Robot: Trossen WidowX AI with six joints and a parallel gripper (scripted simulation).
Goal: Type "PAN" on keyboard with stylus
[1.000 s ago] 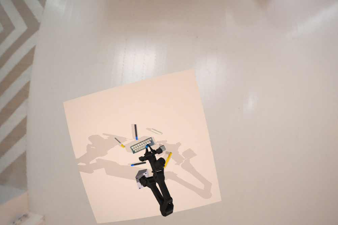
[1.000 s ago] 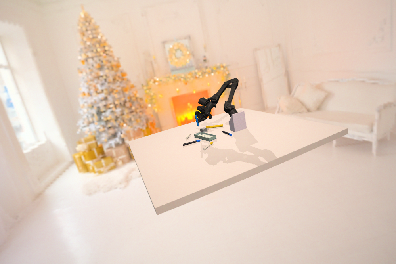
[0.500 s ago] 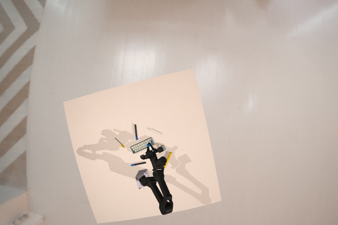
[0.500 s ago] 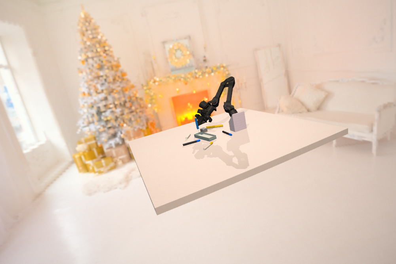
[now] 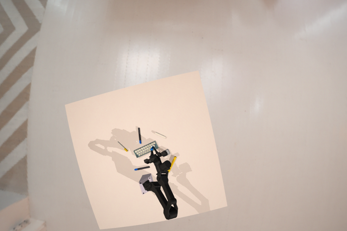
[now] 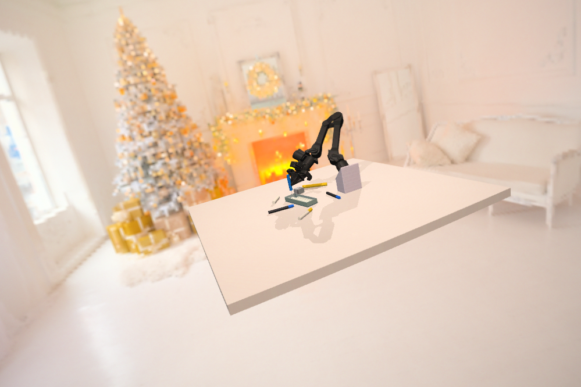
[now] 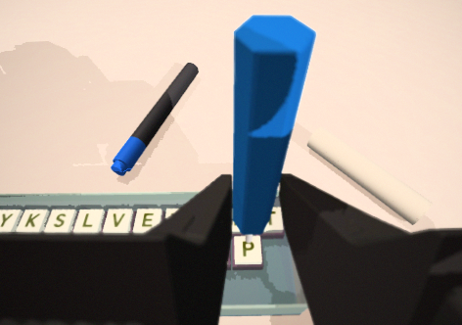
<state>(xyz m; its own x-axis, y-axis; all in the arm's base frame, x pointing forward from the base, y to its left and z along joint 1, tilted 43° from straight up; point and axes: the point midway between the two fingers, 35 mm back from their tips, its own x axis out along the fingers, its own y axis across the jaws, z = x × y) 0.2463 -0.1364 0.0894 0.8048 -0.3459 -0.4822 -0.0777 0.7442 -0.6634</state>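
My gripper tip is 2 cm above the blue stylus. Round my gripper tip: N key: 2 cm ahead, 3 cm to the left, 8 cm below; then grey stylus tip: 5 cm below; then cream stick: 7 cm ahead, 8 cm to the right, 8 cm below.
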